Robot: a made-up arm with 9 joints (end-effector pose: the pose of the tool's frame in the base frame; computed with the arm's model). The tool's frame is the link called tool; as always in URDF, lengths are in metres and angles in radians. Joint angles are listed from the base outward.
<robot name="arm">
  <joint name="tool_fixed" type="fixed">
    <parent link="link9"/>
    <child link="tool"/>
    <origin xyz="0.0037 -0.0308 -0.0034" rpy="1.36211 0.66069 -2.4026"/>
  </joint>
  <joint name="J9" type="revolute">
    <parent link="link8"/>
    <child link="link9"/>
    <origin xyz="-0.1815 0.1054 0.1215"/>
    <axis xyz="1 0 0"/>
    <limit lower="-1.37" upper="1.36" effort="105" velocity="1.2"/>
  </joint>
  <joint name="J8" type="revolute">
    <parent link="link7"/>
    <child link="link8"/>
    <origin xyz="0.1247 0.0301 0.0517"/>
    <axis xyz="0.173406 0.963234 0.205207"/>
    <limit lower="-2.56" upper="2.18" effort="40" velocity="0.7"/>
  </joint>
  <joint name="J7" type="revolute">
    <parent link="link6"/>
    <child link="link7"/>
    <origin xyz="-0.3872 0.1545 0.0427"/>
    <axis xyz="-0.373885 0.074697 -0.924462"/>
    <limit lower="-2.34" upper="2.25" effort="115" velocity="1.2"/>
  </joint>
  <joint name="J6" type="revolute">
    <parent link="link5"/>
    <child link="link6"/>
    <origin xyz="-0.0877 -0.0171 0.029"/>
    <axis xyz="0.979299 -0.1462 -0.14"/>
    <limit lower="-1.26" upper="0.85" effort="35" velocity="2.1"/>
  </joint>
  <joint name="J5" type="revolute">
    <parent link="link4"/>
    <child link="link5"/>
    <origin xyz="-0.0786 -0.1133 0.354"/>
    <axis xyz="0 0 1"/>
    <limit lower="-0.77" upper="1.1" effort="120" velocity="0.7"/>
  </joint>
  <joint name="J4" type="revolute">
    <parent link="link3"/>
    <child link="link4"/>
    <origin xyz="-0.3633 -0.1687 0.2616"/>
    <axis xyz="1 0 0"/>
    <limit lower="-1.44" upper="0.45" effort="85" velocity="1.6"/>
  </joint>
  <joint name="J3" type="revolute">
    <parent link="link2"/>
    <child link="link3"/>
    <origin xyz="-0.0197 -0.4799 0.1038"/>
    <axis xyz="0 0 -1"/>
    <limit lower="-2.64" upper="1.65" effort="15" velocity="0.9"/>
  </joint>
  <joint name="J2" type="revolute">
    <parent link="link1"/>
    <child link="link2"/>
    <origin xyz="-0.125 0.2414 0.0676"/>
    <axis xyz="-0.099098 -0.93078 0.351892"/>
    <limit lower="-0.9" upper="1.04" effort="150" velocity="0.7"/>
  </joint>
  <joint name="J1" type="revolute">
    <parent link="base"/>
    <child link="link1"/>
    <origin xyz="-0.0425 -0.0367 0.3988"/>
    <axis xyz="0 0 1"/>
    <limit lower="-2.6" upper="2.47" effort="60" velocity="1.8"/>
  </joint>
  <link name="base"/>
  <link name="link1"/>
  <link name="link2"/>
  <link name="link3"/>
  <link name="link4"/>
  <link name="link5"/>
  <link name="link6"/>
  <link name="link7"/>
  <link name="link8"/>
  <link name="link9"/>
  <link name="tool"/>
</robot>
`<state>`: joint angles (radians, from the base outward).
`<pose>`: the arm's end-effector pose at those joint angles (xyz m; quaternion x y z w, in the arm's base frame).
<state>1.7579 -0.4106 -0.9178 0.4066 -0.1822 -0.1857 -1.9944 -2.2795 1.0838</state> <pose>1.1292 -0.4015 1.5072 0.4377 -0.5991 0.6192 0.2570</pose>
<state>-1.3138 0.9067 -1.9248 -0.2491 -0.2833 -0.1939 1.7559 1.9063 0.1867</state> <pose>-0.9756 0.1710 1.6124 -0.0559 0.5711 0.7633 0.2969</pose>
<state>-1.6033 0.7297 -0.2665 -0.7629 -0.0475 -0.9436 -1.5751 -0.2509 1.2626</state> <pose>-0.5878 1.2344 0.4665 0.0221 0.3563 0.9157 0.1848</pose>
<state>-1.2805 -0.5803 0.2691 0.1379 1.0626 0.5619 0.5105 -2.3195 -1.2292</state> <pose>-0.5624 0.4771 1.4942 0.4674 0.7933 -0.1766 0.3477</pose>
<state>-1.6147 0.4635 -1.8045 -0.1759 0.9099 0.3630 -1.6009 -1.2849 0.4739</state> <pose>-0.9604 -0.3845 1.6927 0.3017 0.6574 -0.6838 0.0964</pose>
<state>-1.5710 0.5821 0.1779 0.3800 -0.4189 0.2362 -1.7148 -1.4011 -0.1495</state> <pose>-0.3383 1.2864 0.7531 -0.7605 0.3569 -0.2692 0.4709</pose>
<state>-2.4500 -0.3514 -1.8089 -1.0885 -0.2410 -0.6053 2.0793 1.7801 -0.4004</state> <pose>-0.4326 1.0643 1.1481 0.3388 0.5288 0.2217 0.7459</pose>
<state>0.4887 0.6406 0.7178 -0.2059 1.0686 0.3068 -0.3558 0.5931 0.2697</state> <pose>-1.1757 -0.9991 0.9647 0.5149 -0.0115 -0.5904 0.6214</pose>
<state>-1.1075 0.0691 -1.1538 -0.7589 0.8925 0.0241 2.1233 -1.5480 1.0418</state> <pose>-1.0210 -0.3273 1.3769 0.7461 -0.5751 0.2140 0.2586</pose>
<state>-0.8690 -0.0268 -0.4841 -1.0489 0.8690 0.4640 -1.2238 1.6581 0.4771</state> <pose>-0.8767 0.5206 1.5448 -0.4405 0.1082 -0.4908 0.7439</pose>
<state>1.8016 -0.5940 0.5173 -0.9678 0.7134 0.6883 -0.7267 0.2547 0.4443</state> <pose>-0.2826 -0.2393 1.8114 -0.0649 0.0032 -0.4917 0.8683</pose>
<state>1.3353 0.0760 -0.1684 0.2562 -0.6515 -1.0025 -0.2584 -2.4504 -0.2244</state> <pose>0.1440 -0.9230 0.9336 -0.9499 -0.0889 -0.0376 0.2972</pose>
